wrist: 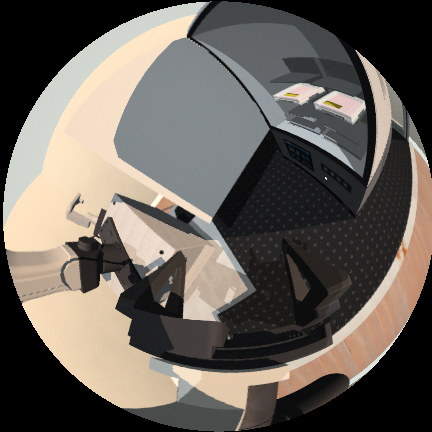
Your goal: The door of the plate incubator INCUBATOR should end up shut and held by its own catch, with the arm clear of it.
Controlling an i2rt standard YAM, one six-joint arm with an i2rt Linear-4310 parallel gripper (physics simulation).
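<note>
The incubator (320,167) stands at the upper right of the wrist view, its front open. Two pale pink plates (299,93) (341,106) lie inside it. Its door (192,125) is wide open, swung out to the left from the opening's left edge, with its grey inner face and cream rim showing. The door's catch cannot be made out. My gripper (230,249) is open, its two dark fingers wide apart with no object held between them. It is below the door's lower corner in the view, and a gap shows between fingers and door.
A dark dotted mat (385,175) lies under the incubator, with a wooden surface (400,280) beyond its right edge. A pale block (145,235) with dark mechanical parts is at the lower left, close by the left finger in view. A small beige bracket (75,216) shows farther left.
</note>
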